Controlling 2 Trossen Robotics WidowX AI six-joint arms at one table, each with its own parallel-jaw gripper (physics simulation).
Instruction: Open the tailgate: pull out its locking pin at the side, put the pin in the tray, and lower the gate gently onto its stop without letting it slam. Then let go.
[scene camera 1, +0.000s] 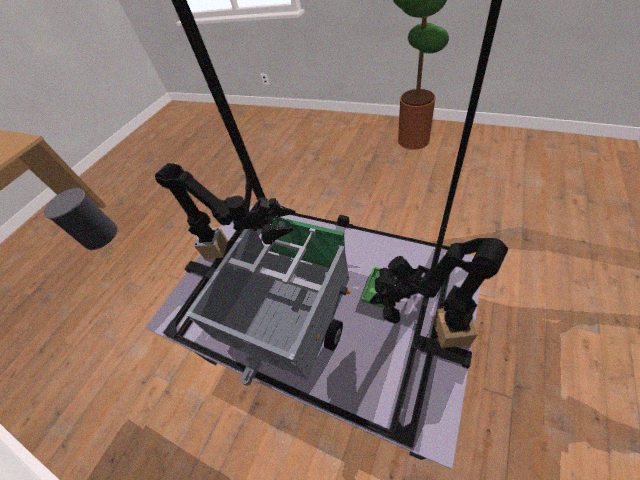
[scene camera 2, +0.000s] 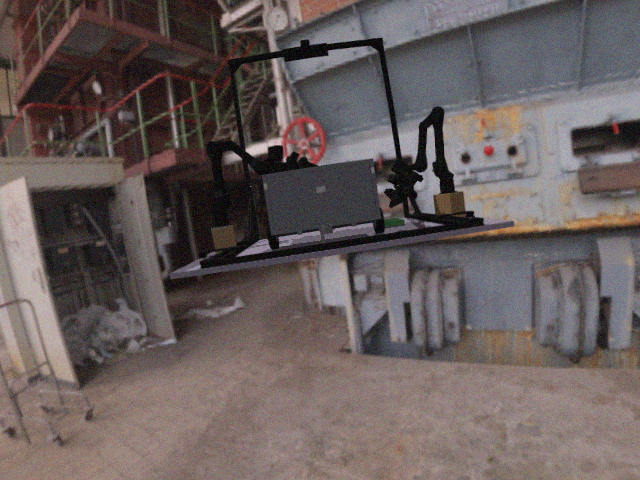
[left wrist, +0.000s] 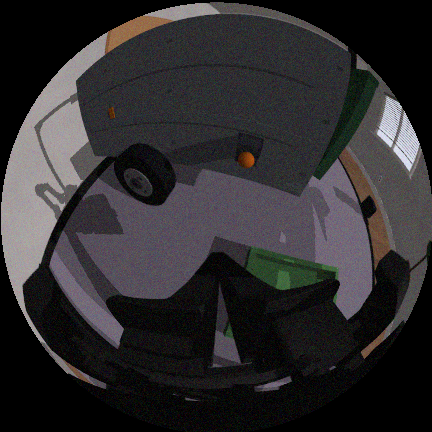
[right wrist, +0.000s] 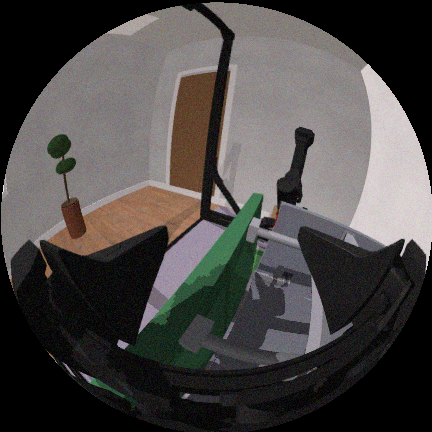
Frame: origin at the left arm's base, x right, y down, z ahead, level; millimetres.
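Seen in the pictures: left gripper, fingertip midpoint: (scene camera 1: 370, 302) (scene camera 2: 390, 207) (left wrist: 217, 257); right gripper, fingertip midpoint: (scene camera 1: 294, 220) (right wrist: 236, 233); left arm's base, origin of the base link: (scene camera 1: 457, 321) (scene camera 2: 448, 193); right arm's base, origin of the base link: (scene camera 1: 207, 236) (scene camera 2: 221, 226).
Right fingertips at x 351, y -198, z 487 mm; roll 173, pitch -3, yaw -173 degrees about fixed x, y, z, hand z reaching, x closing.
Pixels of each thing's top centre, then the offset from my right fingertips to it.
- green tray, middle of its top: (left wrist: 297, 300) (right wrist: 247, 256) (scene camera 1: 381, 285) (scene camera 2: 388, 220) dx -138, dy +292, dz -283 mm
- grey trailer, middle of its top: (left wrist: 207, 42) (scene camera 1: 265, 279) (scene camera 2: 316, 169) dx -214, dy +24, dz +100 mm
- black wheel, middle of its top: (left wrist: 133, 148) (scene camera 1: 331, 329) dx -324, dy +210, dz -83 mm
The green tailgate (scene camera 1: 330, 249) (left wrist: 347, 117) (right wrist: 227, 250) stands upright at the trailer's far end in scene camera 1. The locking pin's orange ball (scene camera 1: 347, 292) (left wrist: 246, 160) sticks out of a dark block low on the trailer's side. My left gripper (scene camera 1: 383, 305) (left wrist: 217, 257) is shut and empty, apart from the pin and above the table beside the green tray (scene camera 1: 370, 287) (left wrist: 295, 268) (scene camera 2: 394, 222), which it partly hides. My right gripper (scene camera 1: 290, 219) (right wrist: 236, 233) is open near the gate's top edge, which runs between its fingers in the right wrist view without visible contact.
The grey trailer (scene camera 1: 321, 321) (scene camera 2: 320, 198) (left wrist: 215, 100) fills the middle of the table, with a black wheel (scene camera 1: 333, 334) (left wrist: 145, 174) on the pin's side. Pale bars (scene camera 1: 299, 255) (right wrist: 245, 351) run from the gate over the bed. Black frame posts (scene camera 1: 460, 155) (right wrist: 217, 125) rise at the table's edges.
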